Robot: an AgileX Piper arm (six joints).
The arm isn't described. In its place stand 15 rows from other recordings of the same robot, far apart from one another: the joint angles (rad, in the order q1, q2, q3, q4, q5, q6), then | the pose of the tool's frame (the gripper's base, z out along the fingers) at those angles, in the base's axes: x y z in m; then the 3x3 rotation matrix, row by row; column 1 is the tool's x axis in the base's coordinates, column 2 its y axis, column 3 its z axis.
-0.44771, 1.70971, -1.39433, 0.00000, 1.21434, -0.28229 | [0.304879 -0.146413 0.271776], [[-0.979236 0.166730 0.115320], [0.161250 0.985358 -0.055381], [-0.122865 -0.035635 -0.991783]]
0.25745, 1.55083, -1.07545, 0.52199, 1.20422, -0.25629 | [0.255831 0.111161 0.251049], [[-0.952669 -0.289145 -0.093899], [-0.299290 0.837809 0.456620], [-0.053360 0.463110 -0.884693]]
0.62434, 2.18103, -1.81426, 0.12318, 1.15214, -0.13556 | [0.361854 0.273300 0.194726], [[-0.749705 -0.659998 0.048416], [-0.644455 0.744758 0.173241], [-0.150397 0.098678 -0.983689]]
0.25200, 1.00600, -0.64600, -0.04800, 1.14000, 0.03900 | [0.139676 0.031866 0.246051], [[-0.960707 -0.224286 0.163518], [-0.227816 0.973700 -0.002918], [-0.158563 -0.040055 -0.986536]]
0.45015, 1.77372, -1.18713, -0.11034, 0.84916, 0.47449 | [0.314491 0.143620 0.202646], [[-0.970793 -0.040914 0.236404], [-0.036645 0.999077 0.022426], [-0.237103 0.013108 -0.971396]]
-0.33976, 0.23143, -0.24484, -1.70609, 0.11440, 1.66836 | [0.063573 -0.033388 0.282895], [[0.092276 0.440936 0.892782], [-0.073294 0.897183 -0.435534], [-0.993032 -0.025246 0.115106]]
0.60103, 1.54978, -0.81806, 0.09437, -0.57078, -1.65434 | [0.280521 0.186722 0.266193], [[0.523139 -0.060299 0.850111], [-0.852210 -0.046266 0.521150], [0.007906 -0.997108 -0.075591]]
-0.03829, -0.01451, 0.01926, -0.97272, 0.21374, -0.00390 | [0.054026 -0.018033 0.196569], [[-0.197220 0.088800 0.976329], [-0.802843 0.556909 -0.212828], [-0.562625 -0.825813 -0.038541]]
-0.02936, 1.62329, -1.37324, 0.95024, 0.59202, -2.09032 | [0.375156 0.030314 0.342646], [[0.172983 -0.602400 0.779225], [-0.845371 0.315155 0.431306], [-0.505395 -0.733342 -0.454735]]
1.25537, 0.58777, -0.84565, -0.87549, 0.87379, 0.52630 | [0.077312 0.064211 0.394936], [[-0.016515 -0.601546 0.798668], [-0.387127 0.740322 0.549596], [-0.921878 -0.300109 -0.245101]]
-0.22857, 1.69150, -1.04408, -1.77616, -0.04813, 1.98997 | [0.364239 -0.080334 0.235025], [[-0.473898 0.294858 0.829746], [0.327622 0.933667 -0.144670], [-0.817364 0.203285 -0.539065]]
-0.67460, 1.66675, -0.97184, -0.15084, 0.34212, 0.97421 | [0.260354 -0.214097 0.201549], [[0.051551 0.903916 0.424591], [0.904193 0.138262 -0.404128], [-0.424002 0.404746 -0.810187]]
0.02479, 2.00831, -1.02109, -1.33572, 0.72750, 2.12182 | [0.360268 -0.049936 0.117685], [[-0.375510 0.854539 0.358826], [0.569571 0.518193 -0.638016], [-0.731151 -0.035204 -0.681307]]
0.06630, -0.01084, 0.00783, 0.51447, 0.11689, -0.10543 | [0.055321 0.008907 0.201979], [[-0.059433 -0.108768 0.992289], [0.391312 0.911947 0.123399], [-0.918337 0.395628 -0.011638]]
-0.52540, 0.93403, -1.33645, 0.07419, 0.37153, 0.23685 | [0.143460 -0.080341 0.521148], [[0.242029 0.425100 0.872188], [0.207764 0.855357 -0.474550], [-0.947764 0.296064 0.118701]]
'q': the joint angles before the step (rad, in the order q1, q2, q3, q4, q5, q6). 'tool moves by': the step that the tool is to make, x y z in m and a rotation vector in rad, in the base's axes. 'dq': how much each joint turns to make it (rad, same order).
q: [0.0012 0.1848 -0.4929 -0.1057 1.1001 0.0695]
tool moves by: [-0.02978 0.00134 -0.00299 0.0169 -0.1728 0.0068]
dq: [0.0000 -0.2016 0.0098 0.0179 0.0191 0.0000]
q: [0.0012 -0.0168 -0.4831 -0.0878 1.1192 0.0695]
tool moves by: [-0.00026 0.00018 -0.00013 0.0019 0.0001 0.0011]
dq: [-0.0001 -0.0013 0.0000 0.0023 0.0015 -0.0001]
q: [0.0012 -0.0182 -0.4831 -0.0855 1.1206 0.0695]
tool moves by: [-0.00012 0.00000 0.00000 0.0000 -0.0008 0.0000]
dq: [0.0000 -0.0008 0.0000 0.0000 0.0000 0.0000]
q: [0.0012 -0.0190 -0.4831 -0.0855 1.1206 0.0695]
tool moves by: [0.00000 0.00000 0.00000 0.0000 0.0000 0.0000]
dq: [0.0000 0.0000 0.0000 0.0000 0.0000 0.0000]
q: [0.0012 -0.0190 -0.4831 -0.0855 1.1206 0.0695]
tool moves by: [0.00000 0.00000 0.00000 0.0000 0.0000 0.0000]
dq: [0.0000 0.0000 0.0000 0.0000 0.0000 0.0000]
